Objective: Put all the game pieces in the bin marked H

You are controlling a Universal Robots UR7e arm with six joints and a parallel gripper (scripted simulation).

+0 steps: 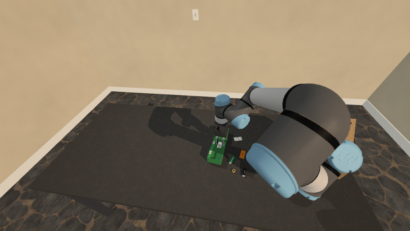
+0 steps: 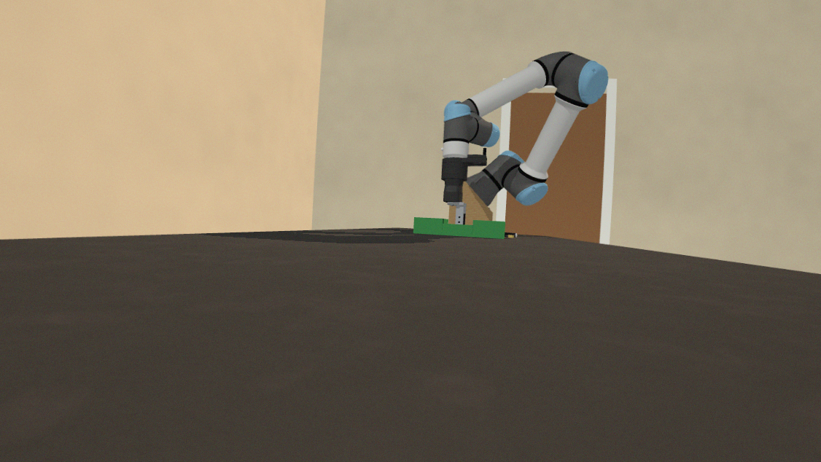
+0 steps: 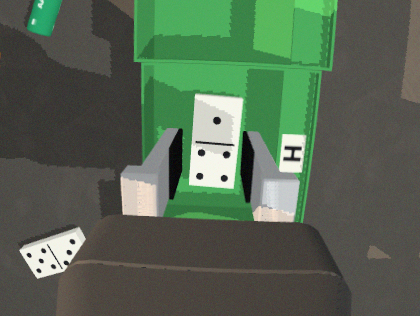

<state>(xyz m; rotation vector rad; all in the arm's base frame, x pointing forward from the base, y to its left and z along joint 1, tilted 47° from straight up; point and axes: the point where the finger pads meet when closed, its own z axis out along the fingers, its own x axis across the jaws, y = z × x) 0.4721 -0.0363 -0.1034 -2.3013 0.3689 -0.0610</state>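
The green bin marked K is 1 cm ahead of my hand and 2 cm below it. Round my hand: orange block: 14 cm behind, 5 cm to the left, 4 cm below; green cylinder: 7 cm behind, 10 cm to the left, 4 cm below; white domino: 12 cm behind, 6 cm to the right, 4 cm below.
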